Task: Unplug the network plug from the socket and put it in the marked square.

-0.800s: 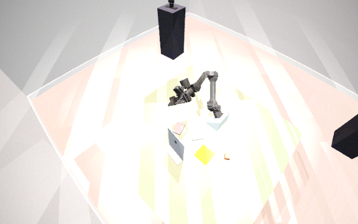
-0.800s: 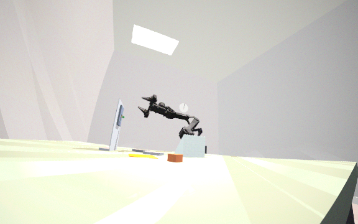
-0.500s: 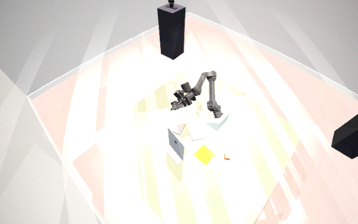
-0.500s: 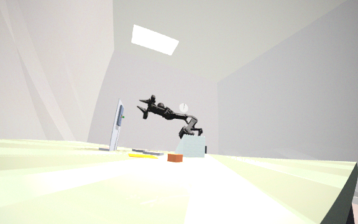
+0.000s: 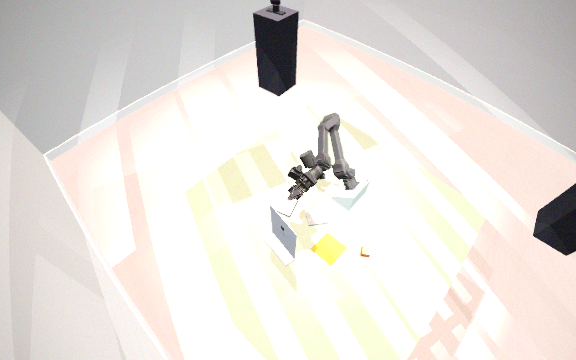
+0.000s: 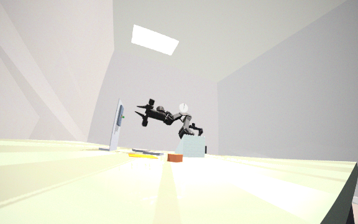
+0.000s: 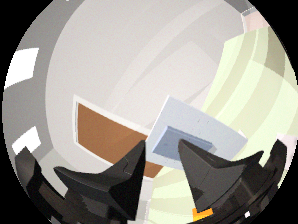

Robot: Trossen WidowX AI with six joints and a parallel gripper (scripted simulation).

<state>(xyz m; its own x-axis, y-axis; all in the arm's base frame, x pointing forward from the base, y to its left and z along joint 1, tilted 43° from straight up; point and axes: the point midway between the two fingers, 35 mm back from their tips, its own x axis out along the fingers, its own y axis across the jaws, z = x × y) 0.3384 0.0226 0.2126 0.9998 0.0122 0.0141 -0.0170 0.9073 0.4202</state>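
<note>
The network plug lies 80 mm ahead of my gripper tip, 40 mm to the left of it and 70 mm below it. From my gripper tip the other things lie so: orange marked square: 40 mm behind, 220 mm to the left, 270 mm below; grey panel: 100 mm ahead, 40 mm to the left, 150 mm below.
</note>
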